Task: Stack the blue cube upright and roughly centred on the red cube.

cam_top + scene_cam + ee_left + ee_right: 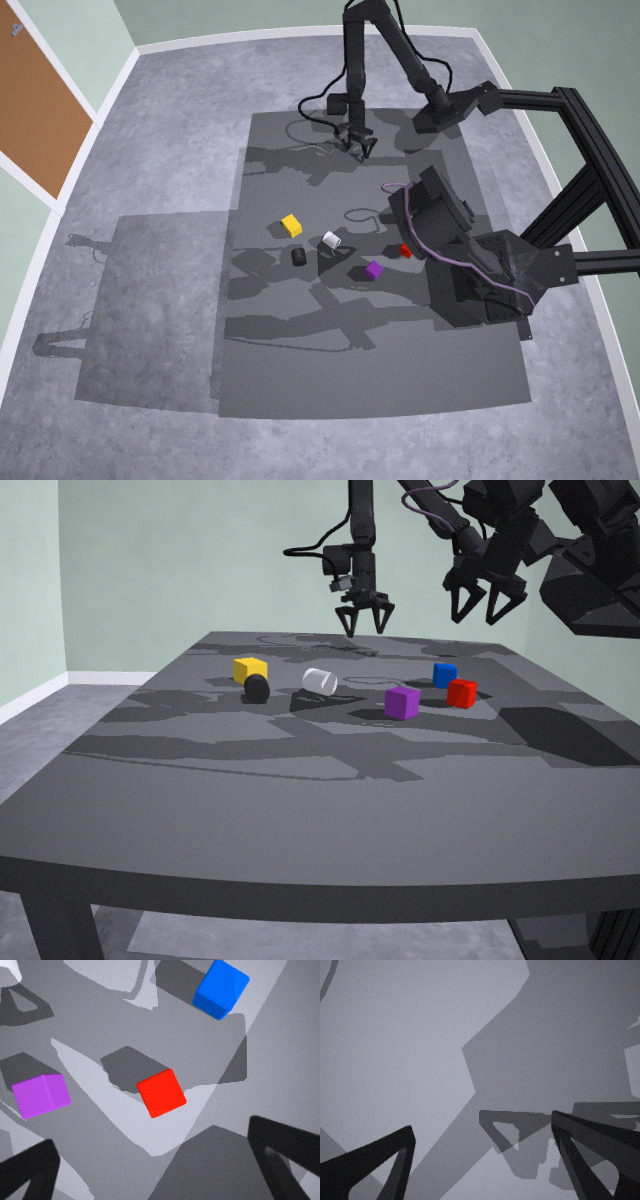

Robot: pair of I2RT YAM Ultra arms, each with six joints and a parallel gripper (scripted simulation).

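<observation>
The blue cube is 14 cm to the right of my left hand and 13 cm below it. Round my left hand: purple cube (12 cm ahead, 6 cm to the left, 13 cm below); white cylinder (25 cm ahead, 5 cm to the right, 13 cm below); red cube (1 cm to the right, 13 cm below).
</observation>
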